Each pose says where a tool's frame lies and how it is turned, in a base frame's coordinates. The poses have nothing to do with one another.
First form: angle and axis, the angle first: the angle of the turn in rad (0 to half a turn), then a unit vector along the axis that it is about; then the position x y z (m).
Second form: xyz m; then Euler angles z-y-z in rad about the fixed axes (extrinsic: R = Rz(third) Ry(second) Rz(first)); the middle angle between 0 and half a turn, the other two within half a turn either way. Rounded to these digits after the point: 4 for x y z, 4 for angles.
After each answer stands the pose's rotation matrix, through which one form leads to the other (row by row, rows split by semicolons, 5 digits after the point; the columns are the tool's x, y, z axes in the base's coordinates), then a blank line. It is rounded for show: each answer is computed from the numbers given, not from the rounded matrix.
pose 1, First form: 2.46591 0.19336 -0.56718 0.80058 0.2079 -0.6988 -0.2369
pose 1, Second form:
0.2079 -0.6988 -0.2369 -2.3129 1.2017 -1.6558
-0.71372 -0.69595 -0.07914; 0.30546 -0.20758 -0.92930; 0.63031 -0.68744 0.36074

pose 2, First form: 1.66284 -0.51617 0.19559 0.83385 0.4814 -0.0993 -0.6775
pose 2, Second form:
0.4814 -0.0993 -0.6775 -0.4679 0.8402 1.9493
0.19901 -0.94056 -0.27521; 0.72009 -0.05014 0.69207; -0.66473 -0.33590 0.66731

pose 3, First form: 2.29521 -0.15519 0.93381 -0.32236 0.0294 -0.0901 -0.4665
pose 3, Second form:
0.0294 -0.0901 -0.4665 -0.7859 2.0828 -0.4565
-0.62265 0.00046 0.78250; -0.48237 0.78718 -0.38429; -0.61614 -0.61673 -0.48992

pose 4, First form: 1.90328 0.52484 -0.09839 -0.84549 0.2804 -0.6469 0.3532
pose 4, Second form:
0.2804 -0.6469 0.3532 0.8857 0.8998 -2.6266
0.03898 0.73070 -0.68159; -0.86768 -0.31355 -0.38576; -0.49559 0.60644 0.62179

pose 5, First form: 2.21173 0.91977 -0.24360 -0.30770 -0.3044 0.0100 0.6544
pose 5, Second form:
-0.3044 0.0100 0.6544 1.2795 2.0338 -2.3799
0.75388 -0.11140 -0.64750; -0.60466 -0.50312 -0.61746; -0.25699 0.85701 -0.44665

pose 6, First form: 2.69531 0.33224 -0.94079 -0.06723 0.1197 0.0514 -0.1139
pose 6, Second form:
0.1197 0.0514 -0.1139 2.5141 2.6758 -3.0901
-0.69210 -0.56551 -0.44855; -0.62355 0.78144 -0.02310; 0.36358 0.26371 -0.89346

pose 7, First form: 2.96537 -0.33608 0.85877 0.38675 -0.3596 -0.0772 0.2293
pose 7, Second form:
-0.3596 -0.0772 0.2293 0.9732 2.3291 1.7193
-0.76037 -0.64056 -0.10739; -0.50495 0.47902 0.71803; -0.40849 0.60019 -0.68768

